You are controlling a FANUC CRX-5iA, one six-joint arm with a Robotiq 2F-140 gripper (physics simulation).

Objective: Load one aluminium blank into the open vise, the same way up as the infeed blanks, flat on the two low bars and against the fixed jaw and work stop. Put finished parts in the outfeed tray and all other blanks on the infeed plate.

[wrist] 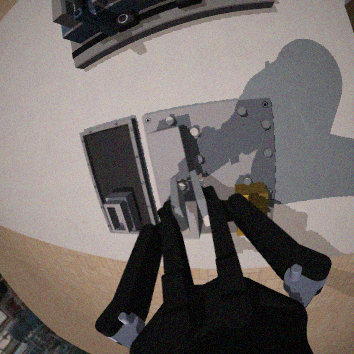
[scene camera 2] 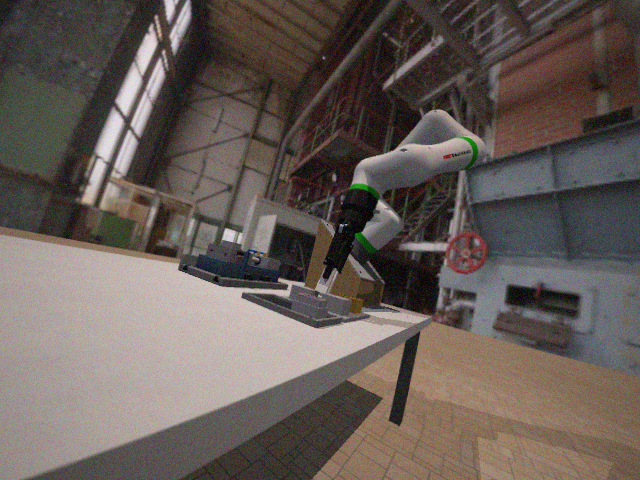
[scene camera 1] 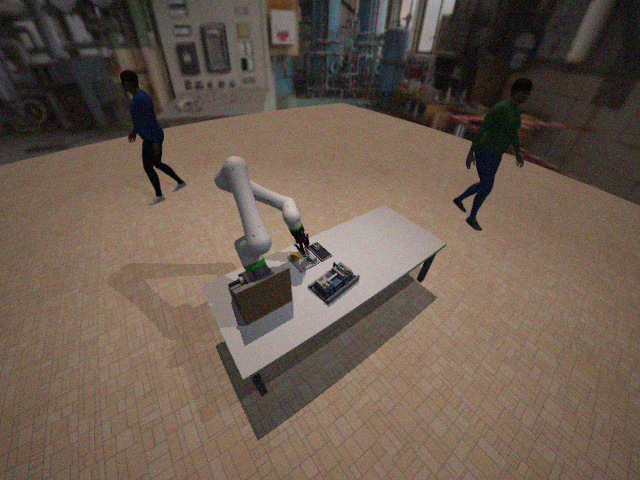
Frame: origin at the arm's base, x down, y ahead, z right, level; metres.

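Seen in the pictures: gripper, fingertip midpoint: [wrist: 186,184] [scene camera 2: 321,293] [scene camera 1: 307,254]; arm's base, origin of the base link: [scene camera 2: 353,251] [scene camera 1: 259,276].
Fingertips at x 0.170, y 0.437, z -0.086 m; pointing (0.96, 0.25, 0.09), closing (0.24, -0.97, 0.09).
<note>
Pixels of each thing's top centre, then the offset from my fingertips to it.
- grey infeed plate, middle of its top: [wrist: 213,175] [scene camera 1: 303,259] dx +0.031, dy -0.032, dz -0.006 m
- grey aluminium blank, middle of its top: [wrist: 182,220] [scene camera 2: 337,296] dx -0.005, dy +0.016, dz -0.048 m
- flat blank, middle of its top: [wrist: 167,155] [scene camera 2: 305,287] dx -0.005, dy +0.011, dz +0.041 m
- brass-coloured block, middle of its top: [wrist: 252,215] [scene camera 2: 350,296] [scene camera 1: 294,255] dx -0.005, dy -0.075, dz -0.054 m
- finished part, middle of its top: [wrist: 115,218] [scene camera 2: 312,296] dx -0.002, dy +0.122, dz -0.036 m
- blue vise, middle of its top: [scene camera 2: 246,251] [scene camera 1: 335,274] dx -0.060, dy -0.023, dz +0.304 m
My gripper [wrist: 186,184] [scene camera 1: 305,248] [scene camera 2: 327,273] is low over the near end of the grey infeed plate [wrist: 218,116] [scene camera 1: 302,264]. Its fingers are shut on a grey aluminium blank [wrist: 192,219] that stands on the plate. Another flat blank [wrist: 165,161] lies on the plate's left side. A brass-coloured block [wrist: 253,197] [scene camera 1: 294,255] sits at the plate's near right corner. The dark outfeed tray [wrist: 105,154] [scene camera 1: 321,251] [scene camera 2: 269,301] lies left of the plate and holds a finished part [wrist: 117,211]. The blue vise [wrist: 105,21] [scene camera 1: 333,283] [scene camera 2: 227,260] stands further off on the table.
A brown box [scene camera 1: 263,296] [scene camera 2: 323,258] stands beside the robot's base. The table's edge runs close under my wrist in the wrist view. Two people [scene camera 1: 147,134] [scene camera 1: 490,144] walk on the floor well away from the table.
</note>
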